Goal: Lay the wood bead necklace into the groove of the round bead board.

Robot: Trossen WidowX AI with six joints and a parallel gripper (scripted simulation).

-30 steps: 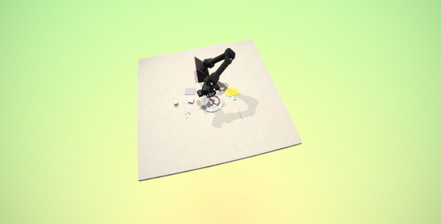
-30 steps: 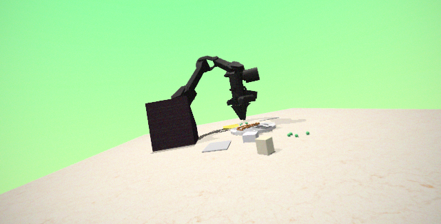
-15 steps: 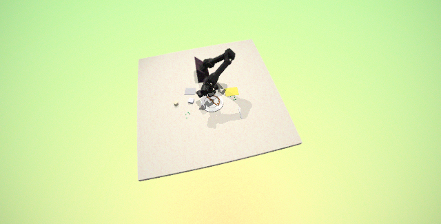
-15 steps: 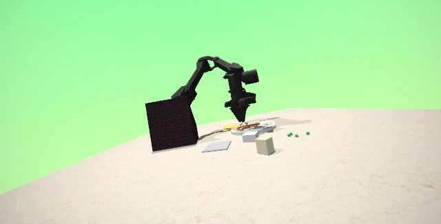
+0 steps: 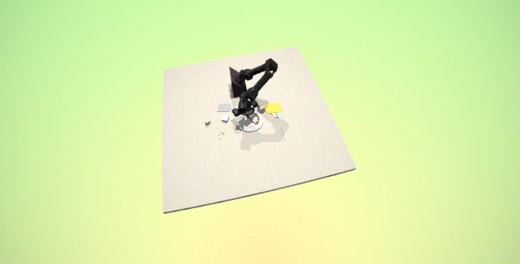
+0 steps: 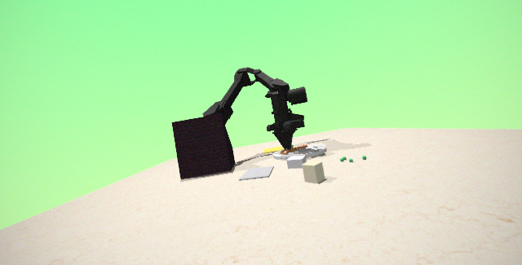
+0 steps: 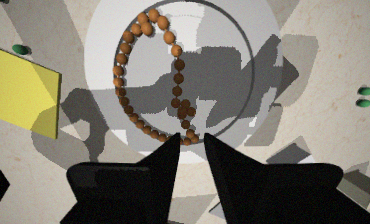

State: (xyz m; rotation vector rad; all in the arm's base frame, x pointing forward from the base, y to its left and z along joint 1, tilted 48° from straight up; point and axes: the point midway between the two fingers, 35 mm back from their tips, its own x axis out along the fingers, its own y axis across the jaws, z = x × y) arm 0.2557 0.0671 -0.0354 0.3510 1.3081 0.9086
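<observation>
Right now my gripper tip is 4 cm short of the round white bead board, 3 cm to the right of it and 2 cm above it. Also, from my gripper tip: cream cube (1 cm ahead, 29 cm to the right, 1 cm below); then yellow card (4 cm behind, 22 cm to the left, 3 cm below); then grey flat plate (11 cm behind, 16 cm to the right, 3 cm below).
</observation>
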